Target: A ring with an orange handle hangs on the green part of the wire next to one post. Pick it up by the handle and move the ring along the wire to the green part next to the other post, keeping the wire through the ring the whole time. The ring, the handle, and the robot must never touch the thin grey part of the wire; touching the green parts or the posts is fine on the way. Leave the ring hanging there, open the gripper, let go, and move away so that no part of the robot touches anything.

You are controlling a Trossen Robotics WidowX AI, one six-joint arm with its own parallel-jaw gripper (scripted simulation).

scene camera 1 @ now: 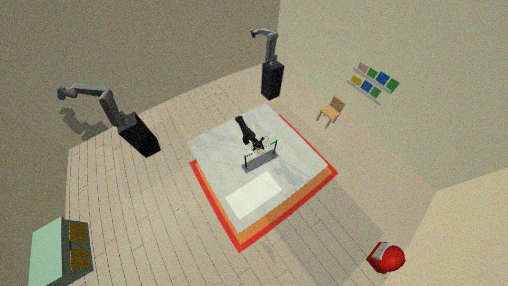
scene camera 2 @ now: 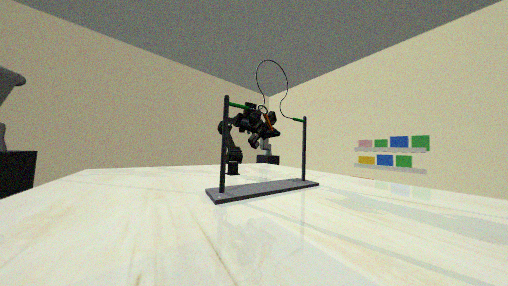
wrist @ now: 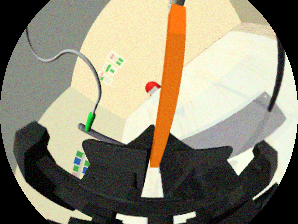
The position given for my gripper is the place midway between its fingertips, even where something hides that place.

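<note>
A ring is held by my gripper (scene camera 2: 279,134). The gripper is visible in the wrist view (wrist: 155,128) too.
</note>
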